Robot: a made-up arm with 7 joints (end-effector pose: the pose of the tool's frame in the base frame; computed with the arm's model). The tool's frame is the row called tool. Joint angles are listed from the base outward.
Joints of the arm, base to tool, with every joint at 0 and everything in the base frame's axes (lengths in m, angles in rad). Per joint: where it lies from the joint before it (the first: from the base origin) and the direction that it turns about. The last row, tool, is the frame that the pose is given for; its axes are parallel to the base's.
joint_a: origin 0 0.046 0 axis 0 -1 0
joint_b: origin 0 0.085 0 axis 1 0 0
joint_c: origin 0 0 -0.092 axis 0 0 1
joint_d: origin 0 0 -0.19 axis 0 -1 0
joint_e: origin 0 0 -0.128 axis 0 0 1
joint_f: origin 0 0 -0.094 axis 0 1 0
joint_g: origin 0 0 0 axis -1 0 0
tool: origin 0 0 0
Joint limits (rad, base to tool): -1.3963..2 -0.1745..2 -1.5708..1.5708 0..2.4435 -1.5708..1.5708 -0.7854..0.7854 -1.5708..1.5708
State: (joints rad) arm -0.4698 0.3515 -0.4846 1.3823 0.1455 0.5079 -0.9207
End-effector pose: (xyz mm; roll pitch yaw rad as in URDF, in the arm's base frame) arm 18.7 147.0 -389.4 0.8743 -0.2990 -0.4733
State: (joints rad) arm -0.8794 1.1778 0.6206 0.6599 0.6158 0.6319 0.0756
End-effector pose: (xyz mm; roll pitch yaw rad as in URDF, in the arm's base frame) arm -8.0 583.8 -150.4 0.8708 -0.1668 0.4175
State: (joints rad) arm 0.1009 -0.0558 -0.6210 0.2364 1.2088 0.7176 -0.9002
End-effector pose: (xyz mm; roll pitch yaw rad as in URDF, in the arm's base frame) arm 92.0 73.0 -488.6 0.5215 0.5425 0.3576
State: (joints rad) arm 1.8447 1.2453 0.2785 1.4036 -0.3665 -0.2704 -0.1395
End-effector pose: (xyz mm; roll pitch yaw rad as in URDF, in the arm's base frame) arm -13.6 452.4 214.8 -2.5278 0.0013 -1.5223
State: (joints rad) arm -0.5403 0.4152 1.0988 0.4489 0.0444 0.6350 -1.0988
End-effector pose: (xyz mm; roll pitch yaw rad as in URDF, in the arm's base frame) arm -171.5 403.9 -371.1 1.7392 0.0506 1.0998
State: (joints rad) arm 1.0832 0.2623 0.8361 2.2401 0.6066 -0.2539 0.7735
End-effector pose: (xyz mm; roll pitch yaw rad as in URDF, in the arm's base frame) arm 148.2 293.2 53.5 2.9259 0.6141 -2.8193
